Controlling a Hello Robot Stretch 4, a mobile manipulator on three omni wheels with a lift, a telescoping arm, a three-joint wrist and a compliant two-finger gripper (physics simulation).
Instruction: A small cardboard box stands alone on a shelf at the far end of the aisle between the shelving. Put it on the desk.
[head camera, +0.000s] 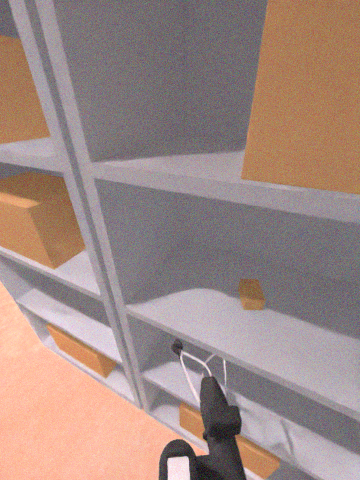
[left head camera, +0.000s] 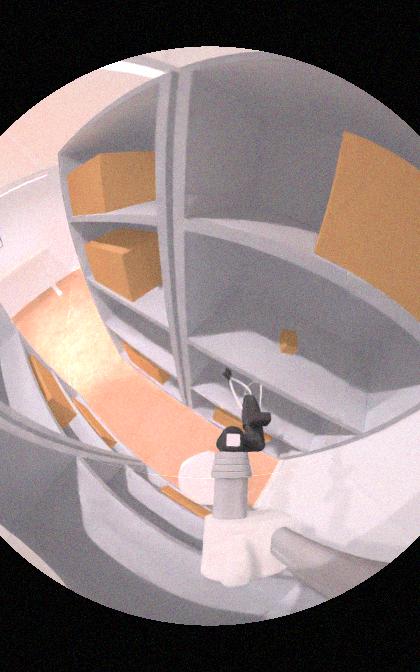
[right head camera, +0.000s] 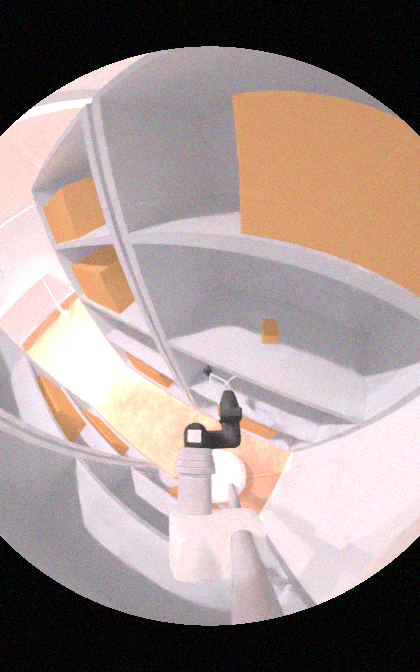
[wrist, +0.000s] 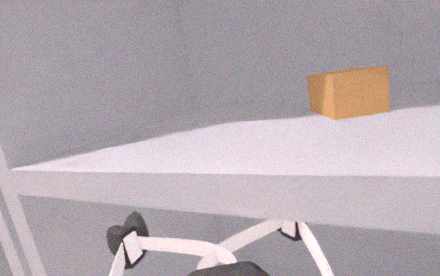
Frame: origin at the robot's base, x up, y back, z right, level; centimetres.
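Where they show: gripper, fingertip midpoint: (wrist: 209, 217).
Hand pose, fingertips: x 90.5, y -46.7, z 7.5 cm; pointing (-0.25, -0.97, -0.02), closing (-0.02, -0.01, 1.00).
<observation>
After its pixels a point has its place.
The small cardboard box (head camera: 251, 295) {x 101.3, y -53.8, z 25.0 cm} (left head camera: 288, 342) (right head camera: 270, 331) (wrist: 360, 92) {x 98.9, y -52.1, z 25.7 cm} stands upright toward the back of a grey shelf board (head camera: 190, 312) {x 96.2, y -52.6, z 5.6 cm} (left head camera: 235, 345) (right head camera: 220, 342) (wrist: 215, 150) {x 96.3, y -48.4, z 9.1 cm}. My gripper (head camera: 198, 351) (left head camera: 242, 378) (right head camera: 221, 374) (wrist: 209, 217) {x 90.5, y -46.7, z 7.5 cm} is open and empty. It is at the front edge of this board, lower than its top, to the left of the box and apart from it. The right fingertip is partly hidden by the board's edge. A white desk (left head camera: 58, 290) (right head camera: 65, 312) shows in part at the far left, beyond the aisle; one leg is visible.
A large carton (head camera: 310, 100) {x 152.5, y -39.2, z 17.7 cm} (left head camera: 375, 215) (right head camera: 320, 170) stands on the board above. Shelf uprights (head camera: 82, 190) {x 134.6, y -60.5, z -20.8 cm} (left head camera: 179, 200) (wrist: 12, 220) {x 88.2, y -60.2, z -20.9 cm} stand left of the gripper. More cartons fill the bays at left, such as one carton (head camera: 50, 220) {x 116.0, y -81.7, z -44.1 cm} (left head camera: 127, 262). Low cartons lie on the bottom shelves beside the aisle floor (left head camera: 135, 395).
</observation>
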